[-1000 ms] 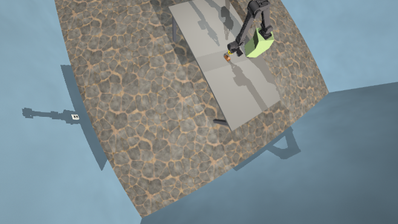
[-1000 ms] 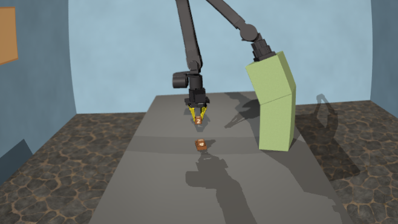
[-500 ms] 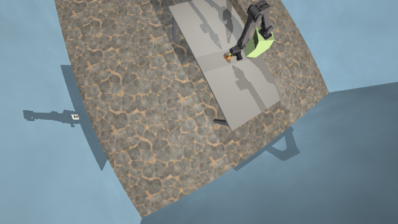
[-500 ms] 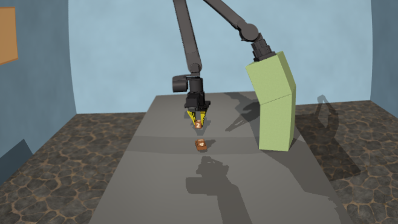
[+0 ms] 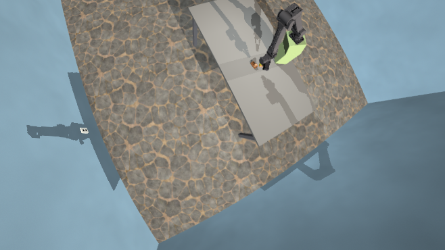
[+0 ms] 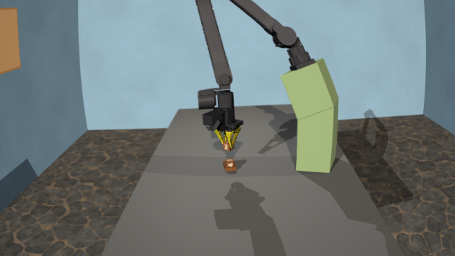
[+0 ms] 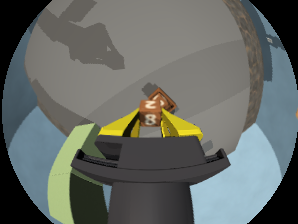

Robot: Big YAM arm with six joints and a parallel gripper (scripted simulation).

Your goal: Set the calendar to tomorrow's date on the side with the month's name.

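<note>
Right now my hand is 110 mm above the calendar tray, 60 mm to the left of it and 10 mm past it. From my hand the other things lie so: brown number cube (right at my hand).
</note>
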